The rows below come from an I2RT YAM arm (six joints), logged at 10 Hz.
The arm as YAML. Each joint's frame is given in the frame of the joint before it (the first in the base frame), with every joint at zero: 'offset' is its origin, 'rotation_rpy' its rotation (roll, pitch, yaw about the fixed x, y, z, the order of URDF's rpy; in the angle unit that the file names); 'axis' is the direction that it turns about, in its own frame. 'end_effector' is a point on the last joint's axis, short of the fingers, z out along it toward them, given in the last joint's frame.
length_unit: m
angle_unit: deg
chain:
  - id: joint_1
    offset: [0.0, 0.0, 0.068]
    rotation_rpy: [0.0, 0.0, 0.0]
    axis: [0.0, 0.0, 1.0]
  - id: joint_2
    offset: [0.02, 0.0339, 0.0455]
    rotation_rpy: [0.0, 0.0, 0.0]
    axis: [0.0, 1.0, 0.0]
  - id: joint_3
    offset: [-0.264, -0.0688, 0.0]
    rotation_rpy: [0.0, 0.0, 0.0]
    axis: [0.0, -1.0, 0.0]
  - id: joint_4
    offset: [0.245, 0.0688, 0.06]
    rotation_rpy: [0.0, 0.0, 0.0]
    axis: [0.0, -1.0, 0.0]
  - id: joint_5
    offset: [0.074, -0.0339, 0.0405]
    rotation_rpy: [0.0, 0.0, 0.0]
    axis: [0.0, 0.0, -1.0]
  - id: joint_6
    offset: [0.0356, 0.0, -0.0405]
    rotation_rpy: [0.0, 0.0, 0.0]
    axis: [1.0, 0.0, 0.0]
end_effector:
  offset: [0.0, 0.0, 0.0]
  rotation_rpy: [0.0, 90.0, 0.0]
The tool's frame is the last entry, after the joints.
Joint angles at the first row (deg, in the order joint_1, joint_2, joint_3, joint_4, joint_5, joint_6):
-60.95 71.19 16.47 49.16 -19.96 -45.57
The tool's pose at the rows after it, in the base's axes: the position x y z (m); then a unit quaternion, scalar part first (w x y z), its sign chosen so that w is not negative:
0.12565, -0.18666, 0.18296, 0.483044, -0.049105, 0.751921, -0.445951
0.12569, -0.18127, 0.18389, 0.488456, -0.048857, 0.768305, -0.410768
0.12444, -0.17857, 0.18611, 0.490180, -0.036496, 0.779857, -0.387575
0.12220, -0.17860, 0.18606, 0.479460, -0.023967, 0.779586, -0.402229
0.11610, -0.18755, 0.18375, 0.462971, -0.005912, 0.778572, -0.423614
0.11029, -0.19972, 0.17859, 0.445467, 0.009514, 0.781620, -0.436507
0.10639, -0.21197, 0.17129, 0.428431, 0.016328, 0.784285, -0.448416
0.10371, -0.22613, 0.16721, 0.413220, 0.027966, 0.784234, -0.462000
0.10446, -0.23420, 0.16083, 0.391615, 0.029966, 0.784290, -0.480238
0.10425, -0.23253, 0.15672, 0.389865, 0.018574, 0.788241, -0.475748
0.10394, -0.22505, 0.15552, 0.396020, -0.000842, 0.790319, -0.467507
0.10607, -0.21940, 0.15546, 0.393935, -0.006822, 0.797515, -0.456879
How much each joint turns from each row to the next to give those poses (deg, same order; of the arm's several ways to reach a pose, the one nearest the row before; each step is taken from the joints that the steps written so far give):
1.80 -2.46 -1.18 -4.02 -0.02 -3.73
0.44 -2.92 0.54 -6.68 -1.90 1.25
0.00 -2.22 0.69 -5.11 -0.59 1.71
-0.15 -0.53 -0.39 0.24 2.35 -0.08
-2.35 2.08 0.12 2.33 1.39 -0.70
-2.69 3.72 0.67 2.50 0.43 -0.92
-2.10 4.69 0.73 3.44 0.31 -1.49
-1.77 4.52 1.64 2.90 0.95 -0.80
-0.19 3.85 0.66 3.33 2.49 -1.84
-0.03 0.52 -0.54 0.31 -0.93 -1.13
0.32 -1.59 -1.34 -0.76 -1.94 -1.12
0.99 -1.74 -0.40 -2.75 0.18 -0.34

